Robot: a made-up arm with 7 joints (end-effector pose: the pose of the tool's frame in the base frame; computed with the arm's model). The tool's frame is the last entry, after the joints. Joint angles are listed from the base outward.
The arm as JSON. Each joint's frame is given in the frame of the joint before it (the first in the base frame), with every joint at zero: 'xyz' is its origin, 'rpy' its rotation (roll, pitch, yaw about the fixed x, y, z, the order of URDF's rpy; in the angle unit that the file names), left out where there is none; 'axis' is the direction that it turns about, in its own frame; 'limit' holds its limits. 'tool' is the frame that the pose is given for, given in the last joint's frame.
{
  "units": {
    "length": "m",
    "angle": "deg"
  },
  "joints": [
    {
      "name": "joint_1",
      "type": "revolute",
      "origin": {
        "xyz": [
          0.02,
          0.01,
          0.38
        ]
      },
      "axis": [
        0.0,
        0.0,
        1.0
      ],
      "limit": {
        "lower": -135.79,
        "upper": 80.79
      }
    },
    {
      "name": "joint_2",
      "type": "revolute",
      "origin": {
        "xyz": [
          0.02,
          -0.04,
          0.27
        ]
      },
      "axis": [
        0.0,
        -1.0,
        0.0
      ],
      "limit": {
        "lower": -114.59,
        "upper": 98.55
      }
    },
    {
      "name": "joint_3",
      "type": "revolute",
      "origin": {
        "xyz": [
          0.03,
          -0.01,
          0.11
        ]
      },
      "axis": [
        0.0,
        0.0,
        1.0
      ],
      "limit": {
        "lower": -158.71,
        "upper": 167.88
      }
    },
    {
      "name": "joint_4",
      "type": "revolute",
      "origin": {
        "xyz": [
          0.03,
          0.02,
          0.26
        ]
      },
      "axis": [
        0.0,
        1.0,
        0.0
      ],
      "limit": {
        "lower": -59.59,
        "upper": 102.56
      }
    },
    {
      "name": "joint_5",
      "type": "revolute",
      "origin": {
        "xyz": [
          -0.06,
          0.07,
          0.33
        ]
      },
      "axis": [
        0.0,
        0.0,
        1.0
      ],
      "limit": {
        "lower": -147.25,
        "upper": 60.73
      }
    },
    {
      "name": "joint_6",
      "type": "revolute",
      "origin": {
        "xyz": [
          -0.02,
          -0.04,
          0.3
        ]
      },
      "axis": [
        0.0,
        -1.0,
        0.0
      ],
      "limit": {
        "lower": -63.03,
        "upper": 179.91
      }
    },
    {
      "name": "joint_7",
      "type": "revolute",
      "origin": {
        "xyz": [
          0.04,
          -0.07,
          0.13
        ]
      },
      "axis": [
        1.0,
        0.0,
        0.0
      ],
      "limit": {
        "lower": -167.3,
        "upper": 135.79
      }
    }
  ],
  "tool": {
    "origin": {
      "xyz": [
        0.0,
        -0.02,
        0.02
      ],
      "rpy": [
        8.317,
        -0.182,
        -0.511
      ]
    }
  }
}
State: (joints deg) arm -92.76 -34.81 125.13 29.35 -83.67 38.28 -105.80
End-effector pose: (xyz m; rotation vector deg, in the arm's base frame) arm 0.0806 -0.4394 1.7110 -99.57 30.18 -39.14
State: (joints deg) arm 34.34 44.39 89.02 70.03 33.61 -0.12 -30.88
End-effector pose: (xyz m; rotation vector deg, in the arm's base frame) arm -0.7078 0.3936 1.1196 -101.58 1.74 112.62
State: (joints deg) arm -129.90 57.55 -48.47 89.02 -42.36 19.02 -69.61
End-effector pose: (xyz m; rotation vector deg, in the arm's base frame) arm -0.3986 0.5005 1.4443 50.14 70.36 -146.20
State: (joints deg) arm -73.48 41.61 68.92 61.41 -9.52 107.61 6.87
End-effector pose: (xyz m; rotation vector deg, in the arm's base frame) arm 0.2580 0.5158 1.4517 -35.24 -55.70 16.91
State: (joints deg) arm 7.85 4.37 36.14 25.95 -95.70 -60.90 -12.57
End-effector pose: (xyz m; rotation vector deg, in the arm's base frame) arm 0.1218 0.0349 1.7184 3.12 63.15 -57.10
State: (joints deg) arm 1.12 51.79 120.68 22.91 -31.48 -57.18 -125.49
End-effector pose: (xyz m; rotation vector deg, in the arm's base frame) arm -0.7912 0.2106 1.1973 149.59 28.31 -31.21
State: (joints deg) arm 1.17 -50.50 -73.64 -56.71 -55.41 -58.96 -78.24
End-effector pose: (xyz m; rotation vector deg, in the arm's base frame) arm 0.4341 0.4937 1.2418 -51.04 67.16 -87.49
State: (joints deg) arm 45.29 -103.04 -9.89 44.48 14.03 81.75 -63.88
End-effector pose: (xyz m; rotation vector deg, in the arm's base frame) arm 0.7757 0.5429 0.0452 -69.96 42.81 59.65
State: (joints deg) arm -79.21 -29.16 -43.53 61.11 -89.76 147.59 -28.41
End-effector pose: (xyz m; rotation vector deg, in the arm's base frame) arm 0.0160 -0.8190 1.0971 -105.11 70.56 -20.87
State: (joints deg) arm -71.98 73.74 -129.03 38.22 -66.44 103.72 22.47
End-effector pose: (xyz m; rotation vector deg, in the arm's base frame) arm -0.6021 0.8111 0.9695 11.30 14.74 140.29
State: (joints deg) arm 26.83 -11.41 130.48 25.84 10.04 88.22 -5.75
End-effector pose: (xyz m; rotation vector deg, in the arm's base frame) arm 0.1728 0.1975 1.6978 98.18 6.51 131.59
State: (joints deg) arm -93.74 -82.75 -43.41 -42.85 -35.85 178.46 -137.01
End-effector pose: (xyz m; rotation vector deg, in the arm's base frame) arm 0.2679 -0.6221 0.9668 102.67 27.33 17.97
